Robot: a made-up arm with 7 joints.
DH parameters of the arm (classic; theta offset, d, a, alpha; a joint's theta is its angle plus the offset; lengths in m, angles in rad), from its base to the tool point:
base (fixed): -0.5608 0 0.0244 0
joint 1: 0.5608 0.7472 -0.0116 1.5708
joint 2: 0 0.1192 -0.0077 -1.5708
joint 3: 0 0.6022 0.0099 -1.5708
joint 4: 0 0.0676 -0.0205 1.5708
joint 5: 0 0.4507 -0.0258 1.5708
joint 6: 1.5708 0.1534 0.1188 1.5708
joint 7: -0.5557 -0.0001 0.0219 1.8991
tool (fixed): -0.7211 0.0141 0 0
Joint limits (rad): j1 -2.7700..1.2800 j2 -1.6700..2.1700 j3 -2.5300..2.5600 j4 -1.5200..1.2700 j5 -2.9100..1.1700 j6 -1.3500..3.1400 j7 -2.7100..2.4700
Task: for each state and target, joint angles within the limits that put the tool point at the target. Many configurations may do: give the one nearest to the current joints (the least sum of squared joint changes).
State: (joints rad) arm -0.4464 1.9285 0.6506 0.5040 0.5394 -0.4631 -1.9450
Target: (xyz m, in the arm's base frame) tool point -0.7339 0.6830 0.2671
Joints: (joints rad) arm -0.7651 2.1700 0.7663 0.2388 0.5441 -0.4365 -1.9238
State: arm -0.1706 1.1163 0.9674 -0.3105 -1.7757 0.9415 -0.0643
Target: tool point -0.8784 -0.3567 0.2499
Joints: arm 0.0410 1.6439 0.9179 -0.6501 -1.7143 1.0028 -0.0624
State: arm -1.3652 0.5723 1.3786 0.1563 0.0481 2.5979 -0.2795
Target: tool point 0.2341 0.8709 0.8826
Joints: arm -1.7736 1.4885 1.5786 0.5747 0.2229 2.8532 -0.2576
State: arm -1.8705 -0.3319 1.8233 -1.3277 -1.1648 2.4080 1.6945
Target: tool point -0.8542 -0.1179 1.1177
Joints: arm -2.3133 -0.9871 2.0855 -0.6876 -1.2172 1.8215 1.7091
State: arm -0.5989 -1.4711 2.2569 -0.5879 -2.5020 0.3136 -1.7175
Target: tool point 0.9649 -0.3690 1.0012
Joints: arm 0.3083 -1.0897 2.2869 -1.0007 -2.3892 0.3428 -1.7276
